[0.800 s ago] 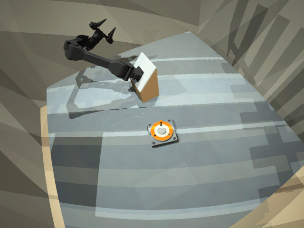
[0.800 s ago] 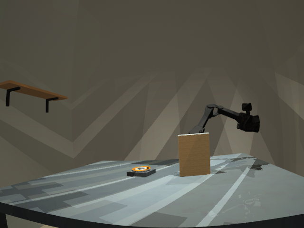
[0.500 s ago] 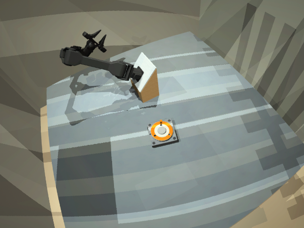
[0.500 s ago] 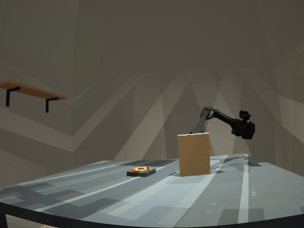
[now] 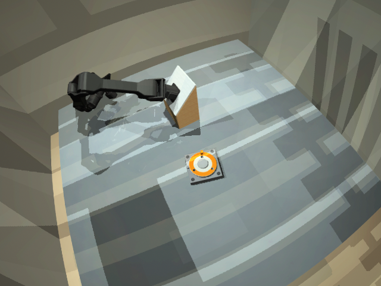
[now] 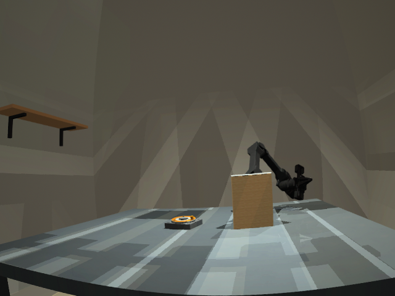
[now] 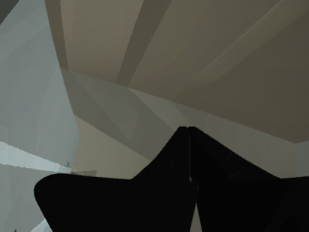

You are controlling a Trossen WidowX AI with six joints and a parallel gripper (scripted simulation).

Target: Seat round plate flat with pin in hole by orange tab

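The square base lies 64 cm ahead of my gripper tip, 18 cm to the left of it and 13 cm below it.
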